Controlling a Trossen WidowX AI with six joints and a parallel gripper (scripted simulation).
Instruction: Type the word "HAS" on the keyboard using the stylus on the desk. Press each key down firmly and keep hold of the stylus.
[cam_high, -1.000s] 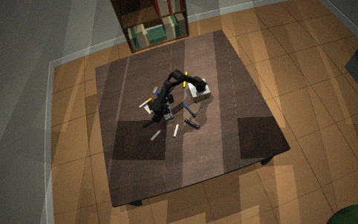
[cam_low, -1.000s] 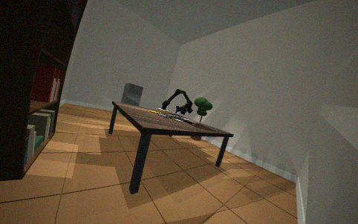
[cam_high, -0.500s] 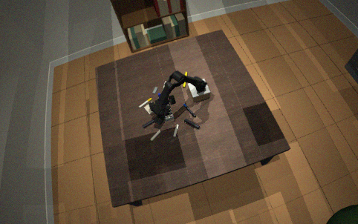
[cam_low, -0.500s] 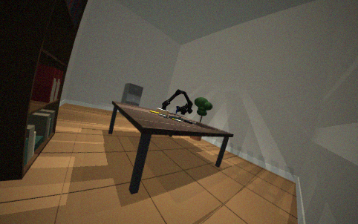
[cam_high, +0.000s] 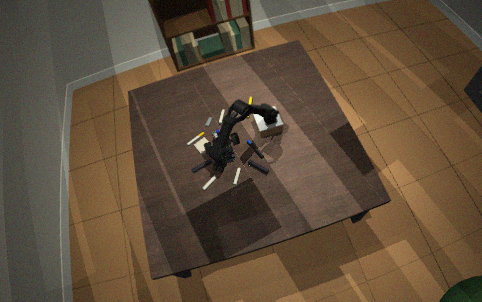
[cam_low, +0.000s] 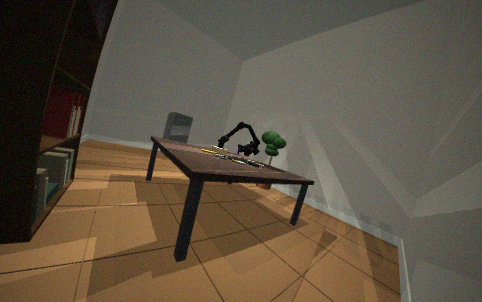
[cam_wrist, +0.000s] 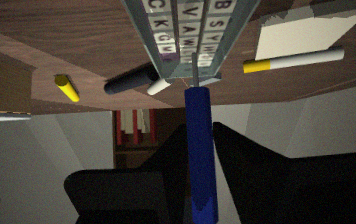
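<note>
Right now my gripper tip is 20 mm to the left of the key and 80 mm above it. The rest, counted from my gripper tip: yellow cylinder (230 mm behind, 190 mm to the right, 80 mm below); then paper note (110 mm ahead, 30 mm to the right, 90 mm below); then blue stylus (10 mm below).
</note>
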